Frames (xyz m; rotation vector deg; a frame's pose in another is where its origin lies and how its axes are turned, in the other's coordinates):
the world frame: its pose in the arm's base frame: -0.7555 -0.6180 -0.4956 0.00 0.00 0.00
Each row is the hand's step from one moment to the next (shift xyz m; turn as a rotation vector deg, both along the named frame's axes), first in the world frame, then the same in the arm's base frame.
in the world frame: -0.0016 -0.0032 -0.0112 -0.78 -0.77 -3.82
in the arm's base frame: -0.0016 -0.0032 -0.0112 -0.78 -0.77 -3.82
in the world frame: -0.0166 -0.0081 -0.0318 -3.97 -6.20 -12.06
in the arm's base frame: -0.0166 -0.0081 -0.0318 -3.97 -6.20 -12.06
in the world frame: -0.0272 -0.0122 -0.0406 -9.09 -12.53 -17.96
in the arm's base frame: -0.0272 -0.0122 -0.0406 -9.09 -12.53 -17.96
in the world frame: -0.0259 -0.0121 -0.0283 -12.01 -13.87 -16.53
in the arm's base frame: -0.0259 -0.0121 -0.0283 -12.01 -13.87 -16.53
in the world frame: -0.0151 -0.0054 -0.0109 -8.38 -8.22 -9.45
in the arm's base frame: -0.0151 -0.0054 -0.0109 -8.38 -8.22 -9.45
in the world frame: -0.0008 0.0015 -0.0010 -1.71 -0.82 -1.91
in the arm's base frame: -0.0008 0.0015 -0.0010 -1.71 -0.82 -1.91
